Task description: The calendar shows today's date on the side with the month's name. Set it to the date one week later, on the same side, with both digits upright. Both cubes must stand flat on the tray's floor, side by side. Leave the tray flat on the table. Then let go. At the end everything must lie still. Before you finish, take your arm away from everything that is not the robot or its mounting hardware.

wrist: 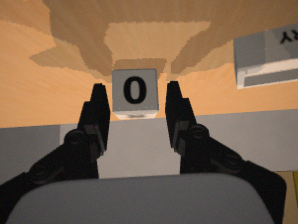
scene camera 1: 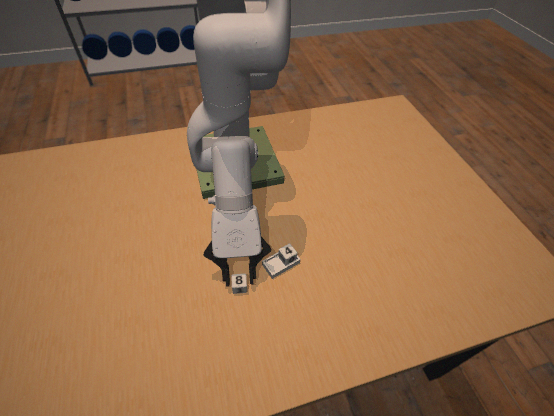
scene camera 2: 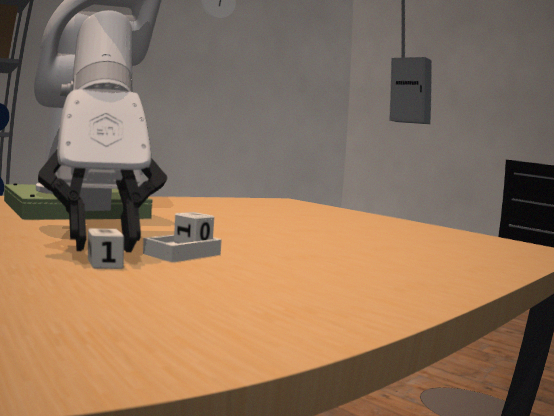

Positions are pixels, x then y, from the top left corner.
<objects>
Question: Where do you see a digit cube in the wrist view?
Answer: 134,91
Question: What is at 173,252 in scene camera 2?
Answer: A tray.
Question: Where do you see a digit cube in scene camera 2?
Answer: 105,246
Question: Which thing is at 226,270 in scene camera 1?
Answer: My gripper.
</objects>
